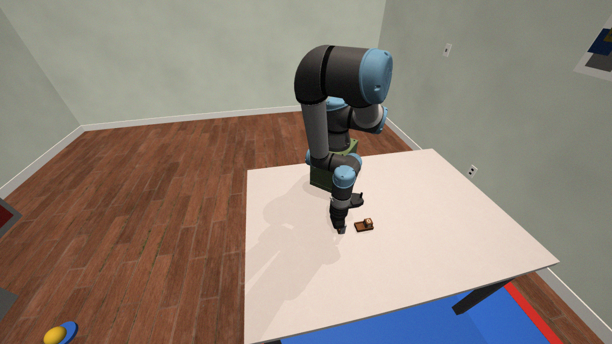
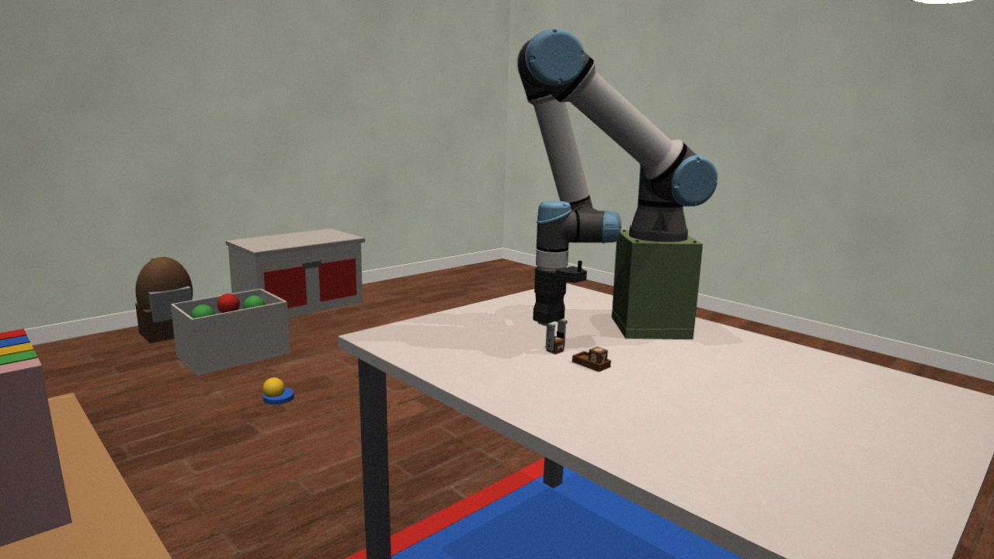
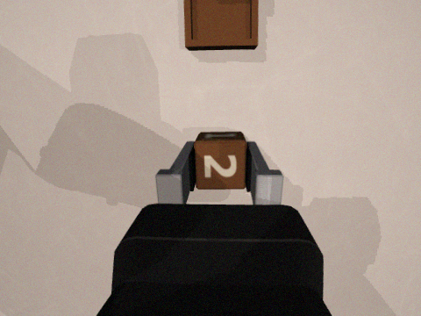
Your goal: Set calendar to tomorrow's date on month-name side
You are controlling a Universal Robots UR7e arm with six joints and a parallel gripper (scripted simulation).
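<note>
Now: the brown cube 10 mm below my hand.
</note>
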